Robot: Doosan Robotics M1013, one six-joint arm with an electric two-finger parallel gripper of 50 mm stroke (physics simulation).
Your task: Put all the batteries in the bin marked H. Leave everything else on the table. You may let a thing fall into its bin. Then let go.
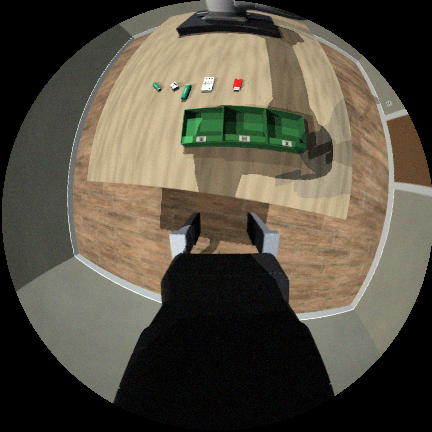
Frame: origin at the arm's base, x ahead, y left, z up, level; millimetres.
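Seen in the pictures: gripper, between the fingertips: (pixel 223 222).
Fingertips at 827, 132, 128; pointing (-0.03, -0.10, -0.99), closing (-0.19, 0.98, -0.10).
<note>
Offsets run from my fingertips to a thing's top centre, as dx, dy, dz. "pt": to the spot under its first point. Level surfaces: height alone.
Two green cylinders that look like batteries lie on the table: a small green battery @(-295, -253, -152) (pixel 157 87) at the far left of the row and a larger green battery @(-262, -153, -148) (pixel 186 92) nearer the bin block. A green three-compartment bin block @(pt -114, -74, -157) (pixel 204 145) stands in front of them, with a white label on each compartment. The middle label @(-134, +4, -128) (pixel 244 139) looks like H; the outer two letters are too small to read surely. The compartments show no objects inside. My gripper (pixel 223 222) is open and empty, and shows over the floor beyond the table's near edge, away from the batteries.
A small white-and-black item @(-287, -193, -151) (pixel 174 86) lies between the batteries. A white dotted block @(-291, -104, -156) (pixel 208 84) and a red USB stick @(-296, -32, -155) (pixel 237 84) lie to their right on the wooden table @(dz -163) (pixel 130 135). The black robot base (pixel 190 25) stands at the far edge.
</note>
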